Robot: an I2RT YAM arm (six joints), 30 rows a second.
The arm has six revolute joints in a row. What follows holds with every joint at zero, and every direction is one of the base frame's.
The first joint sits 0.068 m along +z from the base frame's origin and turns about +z.
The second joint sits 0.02 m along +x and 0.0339 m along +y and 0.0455 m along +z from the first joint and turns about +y.
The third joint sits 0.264 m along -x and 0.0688 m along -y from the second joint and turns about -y.
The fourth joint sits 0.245 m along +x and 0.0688 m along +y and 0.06 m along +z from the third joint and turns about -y.
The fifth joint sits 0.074 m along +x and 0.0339 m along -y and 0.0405 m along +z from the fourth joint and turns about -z.
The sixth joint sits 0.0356 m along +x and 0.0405 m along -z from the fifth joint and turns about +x.
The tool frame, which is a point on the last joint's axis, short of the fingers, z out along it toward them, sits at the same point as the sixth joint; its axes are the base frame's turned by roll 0, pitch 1.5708 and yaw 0 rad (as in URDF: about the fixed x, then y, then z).
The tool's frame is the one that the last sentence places.
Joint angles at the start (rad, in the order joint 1, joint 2, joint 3, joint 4, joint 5, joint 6): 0.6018, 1.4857, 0.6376, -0.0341, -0.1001, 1.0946
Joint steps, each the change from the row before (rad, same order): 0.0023, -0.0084, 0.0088, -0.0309, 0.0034, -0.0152; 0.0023, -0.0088, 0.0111, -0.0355, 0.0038, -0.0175; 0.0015, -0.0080, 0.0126, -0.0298, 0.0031, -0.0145; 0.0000, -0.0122, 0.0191, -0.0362, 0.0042, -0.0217; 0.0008, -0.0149, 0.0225, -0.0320, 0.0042, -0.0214; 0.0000, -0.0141, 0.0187, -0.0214, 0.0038, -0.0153; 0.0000, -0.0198, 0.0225, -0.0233, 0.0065, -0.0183; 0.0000, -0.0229, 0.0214, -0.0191, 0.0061, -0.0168
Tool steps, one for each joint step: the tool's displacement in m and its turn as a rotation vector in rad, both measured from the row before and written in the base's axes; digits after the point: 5 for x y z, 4 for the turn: -0.00105, -0.00011, 0.00243, -0.0169, 0.0032, 0.0119; -0.00102, -0.00011, 0.00290, -0.0193, 0.0036, 0.0136; -0.00028, 0.00017, 0.00356, -0.0137, 0.0000, 0.0111; 0.00042, 0.00011, 0.00609, -0.0152, -0.0069, 0.0147; 0.00086, 0.00069, 0.00811, -0.0092, -0.0152, 0.0153; 0.00092, 0.00047, 0.00761, -0.0029, -0.0174, 0.0098; 0.00087, 0.00033, 0.01015, -0.0018, -0.0261, 0.0102; 0.00043, 0.00004, 0.01101, 0.0024, -0.0304, 0.0090
